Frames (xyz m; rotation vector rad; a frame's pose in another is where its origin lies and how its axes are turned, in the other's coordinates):
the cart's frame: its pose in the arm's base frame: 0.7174 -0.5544 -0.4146 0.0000 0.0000 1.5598
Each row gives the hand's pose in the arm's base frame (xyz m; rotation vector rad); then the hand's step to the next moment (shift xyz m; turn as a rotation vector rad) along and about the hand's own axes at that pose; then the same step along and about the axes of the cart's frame.
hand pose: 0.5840 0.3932 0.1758 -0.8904 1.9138 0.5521
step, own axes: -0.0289 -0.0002 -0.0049 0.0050 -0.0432 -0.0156
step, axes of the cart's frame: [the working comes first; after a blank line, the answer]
step, axes of the arm's base frame: 0.0064 0.0068 0.0278 0.0231 -0.0400 0.0023

0.0069 -0.0064 0.0278 -0.0397 -0.0235 0.0023
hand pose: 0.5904 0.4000 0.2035 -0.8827 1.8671 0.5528
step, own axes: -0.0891 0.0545 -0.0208 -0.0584 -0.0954 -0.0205
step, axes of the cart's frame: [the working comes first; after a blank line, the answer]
step, axes of the arm's base frame: -0.0295 0.0501 0.0892 0.0780 -0.0552 0.0616

0.0498 0.0300 0.0892 -0.0544 -0.0786 0.0616
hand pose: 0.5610 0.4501 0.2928 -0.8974 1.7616 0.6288
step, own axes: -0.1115 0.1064 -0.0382 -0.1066 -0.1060 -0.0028
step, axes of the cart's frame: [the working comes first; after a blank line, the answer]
step, axes of the arm's base frame: -0.0843 0.0645 0.1181 0.1062 -0.0345 0.1007

0.0635 0.0850 0.1181 -0.0334 -0.1066 0.1007
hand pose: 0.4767 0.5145 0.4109 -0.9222 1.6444 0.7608
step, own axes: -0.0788 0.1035 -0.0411 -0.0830 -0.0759 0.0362
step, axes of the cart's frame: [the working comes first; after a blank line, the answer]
step, axes of the arm's base frame: -0.0975 0.0325 0.0897 0.0953 0.0088 0.0692

0.0314 0.0979 0.0897 0.0099 -0.0952 0.0692
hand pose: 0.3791 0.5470 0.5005 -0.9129 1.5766 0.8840
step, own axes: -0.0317 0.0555 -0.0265 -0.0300 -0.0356 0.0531
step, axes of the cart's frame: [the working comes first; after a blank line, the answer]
step, axes of the arm's base frame: -0.0562 0.0039 0.0402 0.0584 0.0354 0.0178

0.0033 0.0562 0.0402 0.0361 -0.0581 0.0178
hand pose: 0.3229 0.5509 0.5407 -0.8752 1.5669 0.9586
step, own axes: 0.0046 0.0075 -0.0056 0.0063 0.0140 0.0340
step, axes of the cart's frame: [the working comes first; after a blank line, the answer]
step, axes of the arm's base frame: -0.0098 -0.0023 -0.0028 -0.0003 0.0363 -0.0085

-0.0024 0.0098 -0.0028 0.0363 0.0007 -0.0085
